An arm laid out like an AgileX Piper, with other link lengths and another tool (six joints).
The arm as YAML. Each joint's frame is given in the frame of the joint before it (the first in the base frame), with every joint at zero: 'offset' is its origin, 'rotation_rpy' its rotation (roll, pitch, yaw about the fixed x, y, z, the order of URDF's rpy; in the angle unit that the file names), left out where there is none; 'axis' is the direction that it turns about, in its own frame. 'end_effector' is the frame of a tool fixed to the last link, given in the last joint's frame.
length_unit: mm
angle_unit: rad
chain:
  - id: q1
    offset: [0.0, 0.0, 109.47]
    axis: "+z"
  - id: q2
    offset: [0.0, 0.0, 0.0]
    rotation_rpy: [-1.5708, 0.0, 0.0]
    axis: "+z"
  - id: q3
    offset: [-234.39, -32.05, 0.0]
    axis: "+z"
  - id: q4
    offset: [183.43, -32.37, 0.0]
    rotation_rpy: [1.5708, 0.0, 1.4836]
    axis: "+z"
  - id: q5
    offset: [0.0, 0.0, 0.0]
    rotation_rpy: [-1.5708, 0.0, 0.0]
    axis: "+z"
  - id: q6
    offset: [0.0, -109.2, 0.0]
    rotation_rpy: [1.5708, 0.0, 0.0]
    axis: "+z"
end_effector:
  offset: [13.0, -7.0, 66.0]
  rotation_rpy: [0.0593, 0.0, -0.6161]
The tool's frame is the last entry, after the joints.
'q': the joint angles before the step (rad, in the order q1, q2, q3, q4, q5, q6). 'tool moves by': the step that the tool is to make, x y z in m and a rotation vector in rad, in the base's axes. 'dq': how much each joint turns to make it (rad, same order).
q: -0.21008 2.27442 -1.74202 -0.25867 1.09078 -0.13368
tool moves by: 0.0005 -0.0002 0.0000 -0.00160 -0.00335 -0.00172
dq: 0.00014 0.00009 0.00002 -0.00152 -0.00307 0.00332
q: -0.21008 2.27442 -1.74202 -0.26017 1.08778 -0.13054
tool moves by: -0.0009 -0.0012 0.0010 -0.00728 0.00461 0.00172
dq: 0.00001 -0.00193 0.00051 -0.00840 0.00476 0.00080
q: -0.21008 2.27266 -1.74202 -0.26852 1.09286 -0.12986
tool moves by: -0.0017 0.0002 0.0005 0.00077 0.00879 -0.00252
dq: 0.00004 -0.00115 -0.00008 0.00011 0.01036 0.00003
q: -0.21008 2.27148 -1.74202 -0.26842 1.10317 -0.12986
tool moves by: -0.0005 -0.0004 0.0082 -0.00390 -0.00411 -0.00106
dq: -0.00001 -0.01814 -0.00981 -0.00028 0.02287 -0.00448
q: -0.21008 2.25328 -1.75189 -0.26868 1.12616 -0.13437
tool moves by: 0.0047 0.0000 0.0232 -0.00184 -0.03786 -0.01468
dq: -0.00015 -0.03593 -0.06143 0.01289 0.06086 -0.00496
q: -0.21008 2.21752 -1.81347 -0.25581 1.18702 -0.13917
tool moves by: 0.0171 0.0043 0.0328 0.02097 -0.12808 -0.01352
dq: -0.00012 -0.04726 -0.09342 0.05025 0.01957 -0.00332
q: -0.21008 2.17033 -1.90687 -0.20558 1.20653 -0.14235
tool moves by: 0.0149 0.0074 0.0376 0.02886 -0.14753 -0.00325
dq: 0.00159 -0.05882 -0.08179 0.05970 0.00198 -0.00191
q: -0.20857 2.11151 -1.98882 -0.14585 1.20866 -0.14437
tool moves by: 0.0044 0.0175 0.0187 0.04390 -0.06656 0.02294
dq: 0.02295 -0.04406 -0.01590 0.05634 0.00321 -0.00074
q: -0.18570 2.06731 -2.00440 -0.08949 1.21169 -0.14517
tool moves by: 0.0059 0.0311 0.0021 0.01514 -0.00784 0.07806
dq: 0.07611 -0.00659 -0.00012 0.01677 0.00105 -0.00170
